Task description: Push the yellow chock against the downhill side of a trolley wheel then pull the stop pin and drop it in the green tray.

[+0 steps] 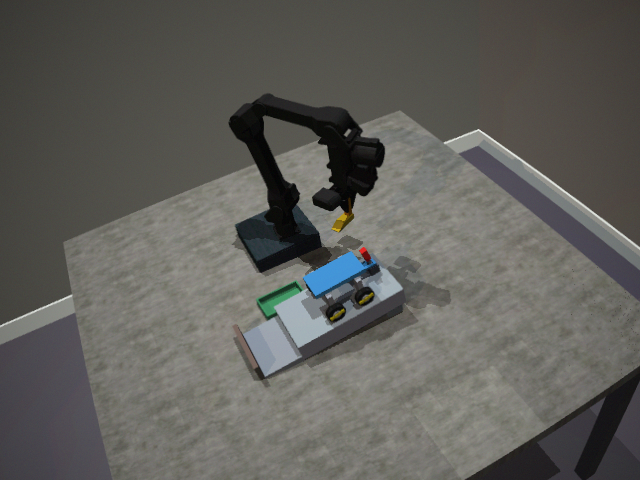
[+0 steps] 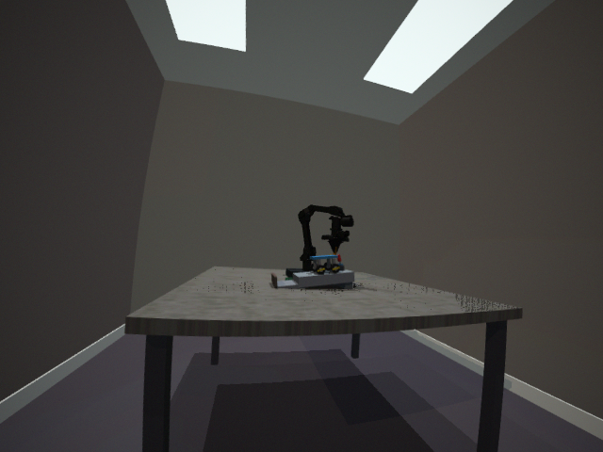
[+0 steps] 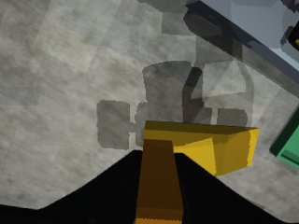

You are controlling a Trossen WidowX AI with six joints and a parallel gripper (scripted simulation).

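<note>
Right now my gripper tip is 10 mm short of the yellow chock, 20 mm to the left of it and 10 mm above it. From my gripper tip the other things lie so: red-headed stop pin: 140 mm ahead, 20 mm to the right, 50 mm below; then green tray: 60 mm ahead, 230 mm to the right, 180 mm below; then blue-decked trolley: 170 mm ahead, 110 mm to the right, 60 mm below.
</note>
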